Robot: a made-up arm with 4 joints.
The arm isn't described. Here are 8 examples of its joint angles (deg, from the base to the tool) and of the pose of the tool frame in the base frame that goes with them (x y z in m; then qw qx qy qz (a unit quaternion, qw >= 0)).
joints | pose
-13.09 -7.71 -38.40 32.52 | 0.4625 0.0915 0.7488 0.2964 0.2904 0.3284 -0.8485
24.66 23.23 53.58 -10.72 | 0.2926 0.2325 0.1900 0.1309 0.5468 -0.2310 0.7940
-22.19 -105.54 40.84 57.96 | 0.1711 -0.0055 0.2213 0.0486 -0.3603 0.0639 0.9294
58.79 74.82 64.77 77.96 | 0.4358 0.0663 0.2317 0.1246 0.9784 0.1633 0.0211
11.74 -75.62 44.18 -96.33 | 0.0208 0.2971 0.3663 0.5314 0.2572 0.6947 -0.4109
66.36 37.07 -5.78 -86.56 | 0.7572 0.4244 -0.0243 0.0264 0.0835 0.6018 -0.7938
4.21 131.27 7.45 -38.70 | 0.4536 0.2950 -0.1686 0.5441 0.5999 -0.5014 0.3045
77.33 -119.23 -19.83 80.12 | -0.0979 0.0194 -0.0120 0.4642 0.6597 -0.5184 -0.2840
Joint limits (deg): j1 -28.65..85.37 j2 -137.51..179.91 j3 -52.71..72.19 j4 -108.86..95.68
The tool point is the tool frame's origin. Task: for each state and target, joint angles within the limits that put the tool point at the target. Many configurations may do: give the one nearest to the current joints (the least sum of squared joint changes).
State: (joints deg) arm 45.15 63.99 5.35 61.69
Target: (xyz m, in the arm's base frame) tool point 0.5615 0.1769 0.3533
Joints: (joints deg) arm 16.22 16.26 -12.09 65.06
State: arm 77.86 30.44 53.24 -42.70
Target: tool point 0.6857 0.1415 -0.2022
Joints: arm 72.81 56.12 23.21 -72.22
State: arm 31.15 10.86 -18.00 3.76
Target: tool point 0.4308 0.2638 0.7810
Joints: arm -2.44 -5.08 -39.52 -4.95
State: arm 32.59 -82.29 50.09 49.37
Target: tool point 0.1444 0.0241 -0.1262
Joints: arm 81.36 -102.28 27.36 17.67
